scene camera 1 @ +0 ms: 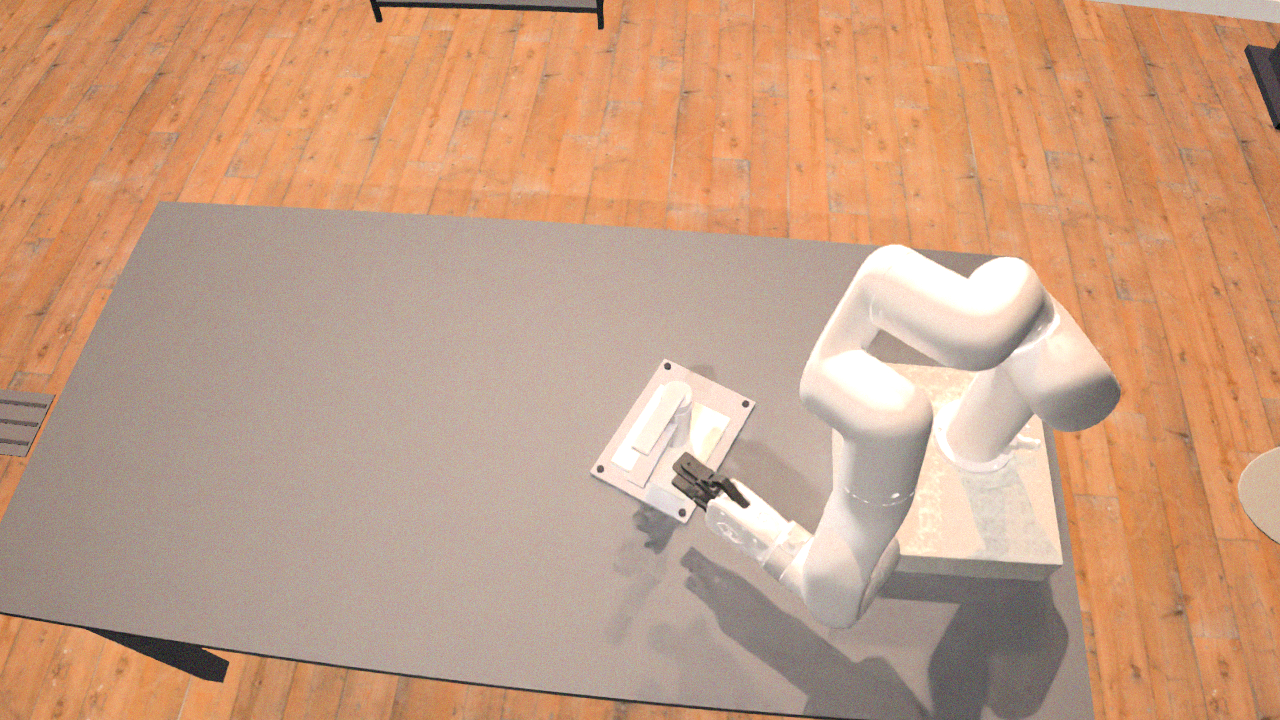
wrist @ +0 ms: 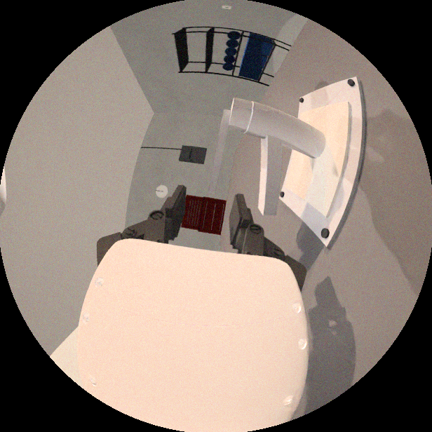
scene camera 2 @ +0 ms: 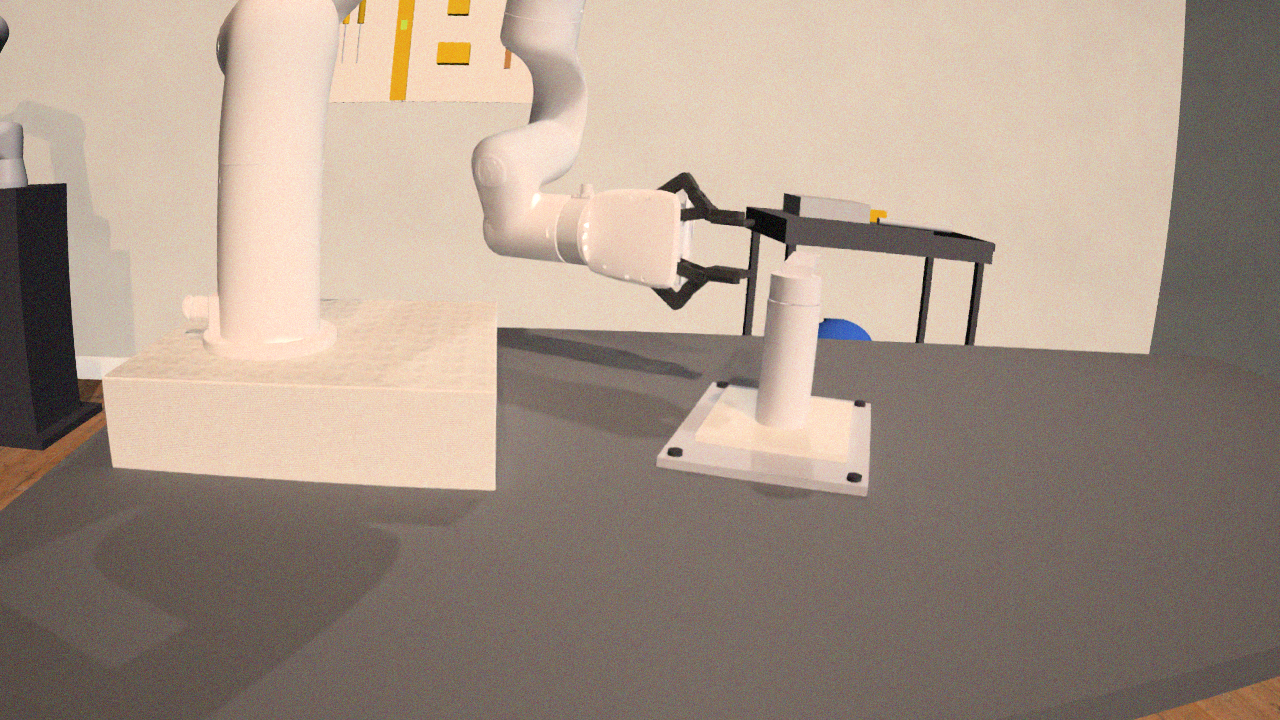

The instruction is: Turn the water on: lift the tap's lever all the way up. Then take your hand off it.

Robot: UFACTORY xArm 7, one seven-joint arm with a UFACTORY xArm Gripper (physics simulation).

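Frame: origin at the arm's base, x up, y ahead, z left, level; metres.
Where they show: gripper, between the fingertips: (scene camera 1: 677, 467) (scene camera 2: 749, 249); arm's base, origin of its link: (scene camera 1: 972, 437) (scene camera 2: 269, 341).
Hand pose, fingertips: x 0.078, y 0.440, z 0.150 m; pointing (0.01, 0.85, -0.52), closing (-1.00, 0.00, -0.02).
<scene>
Each offset is from my fingertips to the top centre of the thing. "*": to the spot under its first point. Level surfaces: height alone.
The tap has a white upright column @(* dz -0.140, dx -0.075, dy +0.010 m) (scene camera 2: 787, 358) (wrist: 285, 127) on a pale base plate @(dz -0.117, dx -0.141, dy +0.017 m) (scene camera 1: 617, 438) (scene camera 2: 760, 470) (wrist: 356, 130). Its flat lever @(dz -0.067, dx +0.003, dy +0.037 m) (scene camera 1: 657, 422) (scene camera 2: 802, 260) (wrist: 220, 150) reaches out from the column's top, roughly above the spout (wrist: 270, 175). The lever looks near level or slightly raised; its exact angle is hard to tell. My gripper (scene camera 1: 685, 475) (scene camera 2: 747, 248) (wrist: 208, 201) is partly open and empty, its fingers one above the other. It points sideways beside the tap at about lever height. In the wrist view the lever's free end appears between the fingertips; contact is not visible.
The tap stands on a grey table @(dx -0.153 m) (scene camera 1: 358, 358) (scene camera 2: 581, 573). My arm's pale pedestal block (scene camera 1: 975, 528) (scene camera 2: 304, 429) is on the table beside it. A dark side table (scene camera 2: 872, 234) stands behind, away from the tap.
</scene>
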